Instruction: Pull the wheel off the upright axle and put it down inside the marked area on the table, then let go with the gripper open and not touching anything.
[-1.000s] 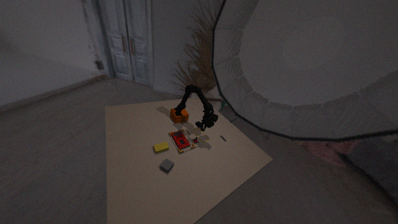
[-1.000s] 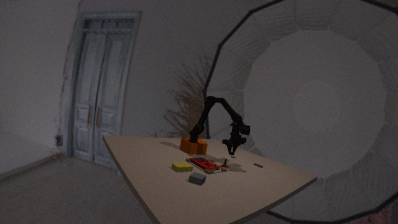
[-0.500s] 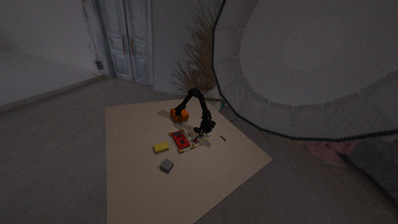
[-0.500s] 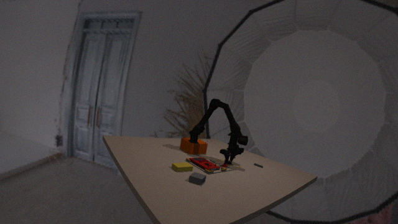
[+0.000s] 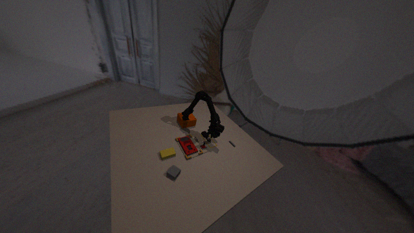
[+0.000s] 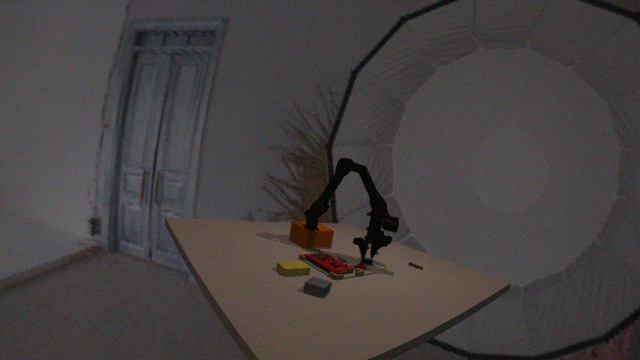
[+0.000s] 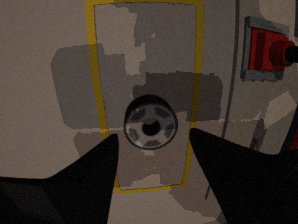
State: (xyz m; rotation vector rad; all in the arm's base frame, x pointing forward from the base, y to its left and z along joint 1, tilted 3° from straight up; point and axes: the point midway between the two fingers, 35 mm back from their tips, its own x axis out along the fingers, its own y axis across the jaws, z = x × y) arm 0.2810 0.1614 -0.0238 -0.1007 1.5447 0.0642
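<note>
The grey wheel lies 1 cm below my gripper tip and 1 cm ahead of it. Also, from my gripper tip: upright axle (9 cm to the right, 7 cm ahead, 2 cm above); then yellow block (41 cm to the right, 6 cm ahead); then grey block (41 cm to the right, 23 cm ahead).
</note>
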